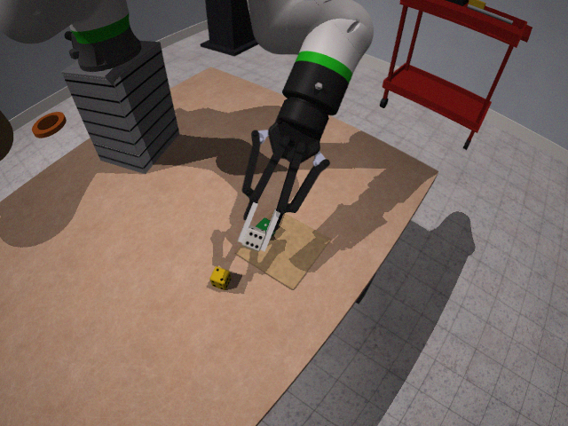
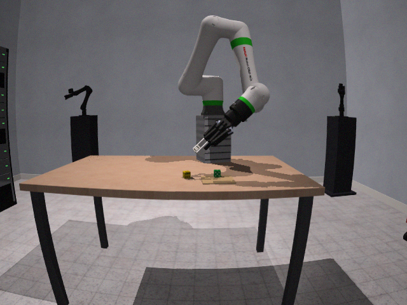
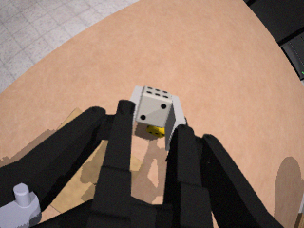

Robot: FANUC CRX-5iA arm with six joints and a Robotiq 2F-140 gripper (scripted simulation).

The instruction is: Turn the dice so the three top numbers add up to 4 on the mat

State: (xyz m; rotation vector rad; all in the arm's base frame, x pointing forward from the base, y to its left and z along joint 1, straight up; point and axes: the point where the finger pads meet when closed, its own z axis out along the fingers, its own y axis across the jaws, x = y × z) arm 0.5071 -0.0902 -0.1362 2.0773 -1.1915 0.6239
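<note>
The green die is 4 cm behind my hand, 7 cm to the left of it and 13 cm below it. Round my hand: white die 2 cm to the right, 1 cm below; then yellow die 5 cm behind, 7 cm to the right, 13 cm below; then tan mat 7 cm to the left, 14 cm below.
</note>
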